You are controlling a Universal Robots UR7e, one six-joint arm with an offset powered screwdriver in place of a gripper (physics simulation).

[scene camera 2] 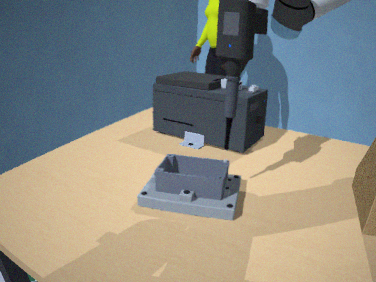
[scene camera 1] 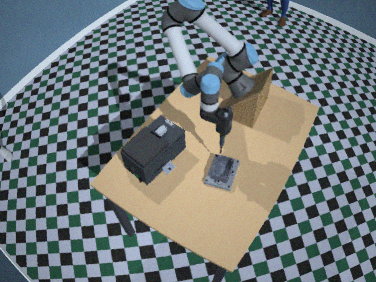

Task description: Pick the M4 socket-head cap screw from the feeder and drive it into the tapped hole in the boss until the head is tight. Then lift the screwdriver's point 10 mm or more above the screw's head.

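Observation:
The screwdriver points straight down. In the scene camera 2 view its thin black bit ends a little above the back right corner of the grey open-topped housing, with a small gap showing. The housing sits on a light grey base plate. No screw can be made out on the bit. The corner boss is too small to tell whether a screw head sits in it. The dark feeder stands behind, with a small light bracket at its front.
A brown upright panel or block stands on the table near the arm's base. The arm reaches over the table from the back. A person stands beyond the table.

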